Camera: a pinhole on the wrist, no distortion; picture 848 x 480 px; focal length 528.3 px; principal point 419.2 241.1 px. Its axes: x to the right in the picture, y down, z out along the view. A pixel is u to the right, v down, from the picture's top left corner.
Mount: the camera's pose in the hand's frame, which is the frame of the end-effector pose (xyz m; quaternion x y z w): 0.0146 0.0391 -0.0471 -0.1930 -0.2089 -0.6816 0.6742
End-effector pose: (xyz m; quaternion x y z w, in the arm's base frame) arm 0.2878 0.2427 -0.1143 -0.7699 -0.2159 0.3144 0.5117
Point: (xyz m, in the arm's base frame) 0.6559 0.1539 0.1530
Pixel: behind the camera
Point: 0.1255 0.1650 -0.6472
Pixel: 131.7 201.9
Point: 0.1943 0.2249 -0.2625
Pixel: 394.6 90.7
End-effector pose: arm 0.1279 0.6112 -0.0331 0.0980 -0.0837 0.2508 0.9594
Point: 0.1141 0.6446 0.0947
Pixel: 697.5 313.0
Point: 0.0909 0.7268 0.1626
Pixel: 477.7 359.9
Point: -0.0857 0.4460 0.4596
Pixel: 766.0 72.3
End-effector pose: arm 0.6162 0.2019 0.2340 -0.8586 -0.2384 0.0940 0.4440
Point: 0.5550 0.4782 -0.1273
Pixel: 628.3 312.8
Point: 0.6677 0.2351 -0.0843
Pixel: 330.7 300.0
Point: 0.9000 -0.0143 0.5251
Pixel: behind the camera
